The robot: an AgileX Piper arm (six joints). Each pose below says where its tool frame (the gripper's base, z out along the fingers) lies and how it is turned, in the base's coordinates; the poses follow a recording.
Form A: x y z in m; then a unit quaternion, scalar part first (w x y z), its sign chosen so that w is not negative.
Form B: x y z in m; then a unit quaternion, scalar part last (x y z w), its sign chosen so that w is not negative. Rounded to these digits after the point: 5 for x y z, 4 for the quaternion.
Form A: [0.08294, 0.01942, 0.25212, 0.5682, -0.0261, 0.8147, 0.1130]
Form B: [0.08294, 0.01942, 0.25212, -0.0261, 0.8147, 0.1130, 0.5682]
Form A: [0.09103, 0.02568, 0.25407, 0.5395, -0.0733, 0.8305, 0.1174]
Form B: [0.09103, 0.02568, 0.25407, -0.0733, 0.8305, 0.1174, 0.5395]
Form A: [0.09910, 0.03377, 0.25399, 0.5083, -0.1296, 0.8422, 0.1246]
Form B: [0.09910, 0.03377, 0.25399, -0.1296, 0.8422, 0.1246, 0.5083]
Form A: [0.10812, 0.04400, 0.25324, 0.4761, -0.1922, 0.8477, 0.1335]
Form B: [0.10812, 0.04400, 0.25324, -0.1922, 0.8477, 0.1335, 0.4761]
